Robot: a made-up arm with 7 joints.
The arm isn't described. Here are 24 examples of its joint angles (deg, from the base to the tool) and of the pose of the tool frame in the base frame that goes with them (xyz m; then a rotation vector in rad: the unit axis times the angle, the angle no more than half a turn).
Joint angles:
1: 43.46 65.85 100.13 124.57 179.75 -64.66 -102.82
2: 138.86 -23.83 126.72 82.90 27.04 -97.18 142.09
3: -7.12 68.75 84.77 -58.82 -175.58 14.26 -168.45
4: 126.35 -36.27 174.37 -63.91 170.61 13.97 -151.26
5: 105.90 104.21 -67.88 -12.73 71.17 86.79 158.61
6: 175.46 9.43 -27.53 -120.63 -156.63 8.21 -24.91
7: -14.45 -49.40 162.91 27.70 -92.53 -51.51 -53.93
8: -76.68 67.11 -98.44 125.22 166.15 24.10 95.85
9: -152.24 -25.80 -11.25 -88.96 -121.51 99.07 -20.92
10: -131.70 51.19 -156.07 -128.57 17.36 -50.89 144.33
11: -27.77 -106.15 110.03 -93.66 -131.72 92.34 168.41
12: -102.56 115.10 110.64 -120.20 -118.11 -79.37 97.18
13: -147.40 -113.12 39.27 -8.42 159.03 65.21 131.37
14: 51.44 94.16 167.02 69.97 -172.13 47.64 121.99
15: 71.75 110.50 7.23 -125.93 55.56 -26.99 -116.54
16: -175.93 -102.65 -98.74 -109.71 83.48 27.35 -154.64
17: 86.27 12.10 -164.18 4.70 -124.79 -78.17 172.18
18: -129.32 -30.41 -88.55 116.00 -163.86 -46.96 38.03
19: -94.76 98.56 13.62 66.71 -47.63 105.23 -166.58
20: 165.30 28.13 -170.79 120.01 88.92 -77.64 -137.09
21: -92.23 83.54 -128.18 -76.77 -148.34 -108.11 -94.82
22: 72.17 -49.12 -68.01 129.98 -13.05 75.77 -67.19
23: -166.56 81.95 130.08 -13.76 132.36 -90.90 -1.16
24: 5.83 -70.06 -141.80 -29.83 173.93 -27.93 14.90
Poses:
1: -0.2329 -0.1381 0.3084 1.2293 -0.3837 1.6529
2: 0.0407 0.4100 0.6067 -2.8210 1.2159 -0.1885
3: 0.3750 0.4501 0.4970 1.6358 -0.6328 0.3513
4: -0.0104 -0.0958 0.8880 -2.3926 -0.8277 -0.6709
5: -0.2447 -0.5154 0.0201 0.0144 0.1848 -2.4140
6: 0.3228 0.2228 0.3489 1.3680 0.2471 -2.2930
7: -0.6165 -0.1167 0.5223 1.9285 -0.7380 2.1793
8: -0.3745 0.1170 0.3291 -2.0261 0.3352 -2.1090
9: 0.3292 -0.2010 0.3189 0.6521 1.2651 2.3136
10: 0.0409 0.1589 0.0502 0.2375 -1.0534 -1.4426
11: -0.3032 0.1388 0.4212 -0.9670 -2.3693 0.1797
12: -0.3720 0.0428 0.2200 0.7872 1.9167 -0.1089
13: 0.4096 -0.3247 -0.1212 -0.3585 0.0572 -1.3418
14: 0.2538 -0.4701 0.5992 0.1047 -2.1770 -1.4812
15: 0.0952 -0.0657 0.6085 2.4204 -0.2006 -0.2951
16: 0.1754 0.4126 0.3873 1.6781 1.6467 -0.7289
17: 0.1347 -0.0559 0.9011 2.2892 0.7606 -1.9169
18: -0.2831 -0.1756 0.2996 -0.2875 0.8377 -1.4755
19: -0.0167 0.2536 -0.0832 -0.4875 1.4867 0.9175
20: 0.2246 0.1372 0.5111 0.7971 1.9016 -1.8140
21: 0.1514 0.4651 0.1069 0.0286 1.6875 -1.1626
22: 0.2017 -0.0298 0.2814 -0.2649 0.5653 1.6058
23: -0.5796 0.2119 0.3051 -0.0683 -2.0480 2.3099
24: -0.6082 -0.0515 0.6448 -2.0305 0.9721 -1.4530
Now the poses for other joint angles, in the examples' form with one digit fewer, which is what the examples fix.
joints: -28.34 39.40 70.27 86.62 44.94 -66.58 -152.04
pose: 0.508 -0.120 0.443 -1.293 -1.425 1.633
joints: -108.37 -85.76 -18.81 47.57 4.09 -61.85 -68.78
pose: 0.138 -0.589 0.531 0.235 -1.813 -2.144
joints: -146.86 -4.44 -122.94 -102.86 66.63 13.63 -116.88
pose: -0.021 0.457 0.475 1.509 -0.290 0.659
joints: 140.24 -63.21 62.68 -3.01 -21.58 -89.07 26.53
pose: 0.505 0.308 0.443 -0.665 -0.518 0.894
